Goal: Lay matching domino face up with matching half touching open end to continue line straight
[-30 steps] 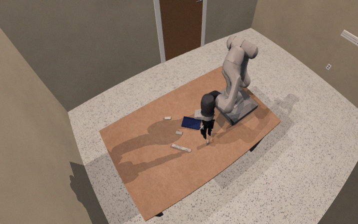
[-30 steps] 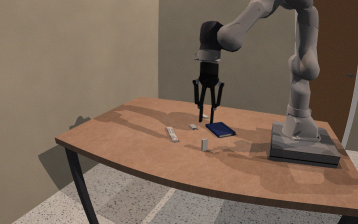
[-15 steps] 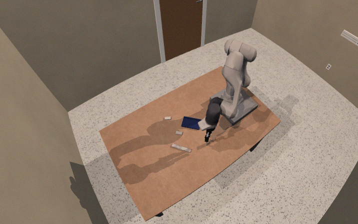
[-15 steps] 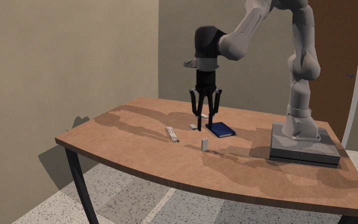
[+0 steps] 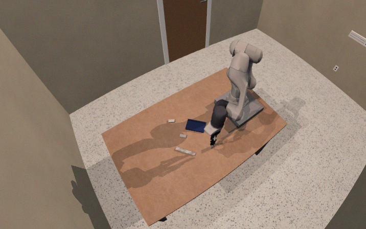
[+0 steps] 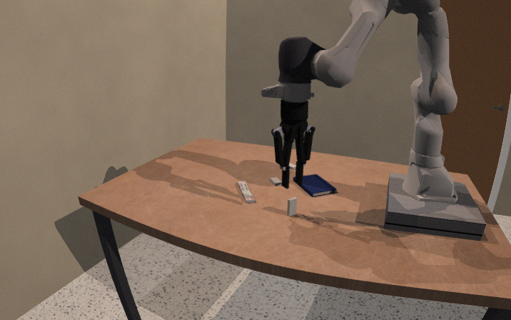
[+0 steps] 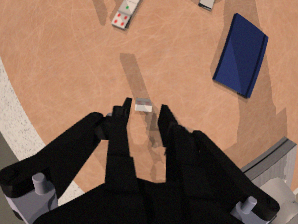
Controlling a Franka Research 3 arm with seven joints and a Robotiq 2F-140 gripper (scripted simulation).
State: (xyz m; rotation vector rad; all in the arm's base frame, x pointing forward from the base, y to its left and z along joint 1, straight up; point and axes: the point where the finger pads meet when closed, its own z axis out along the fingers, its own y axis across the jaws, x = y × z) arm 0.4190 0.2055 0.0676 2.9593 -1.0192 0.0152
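Right now my hand is 10 cm above the domino and 1 cm past it. The rest, counted from my hand: dark blue book (23 cm to the right, 12 cm below, 1 cm behind).
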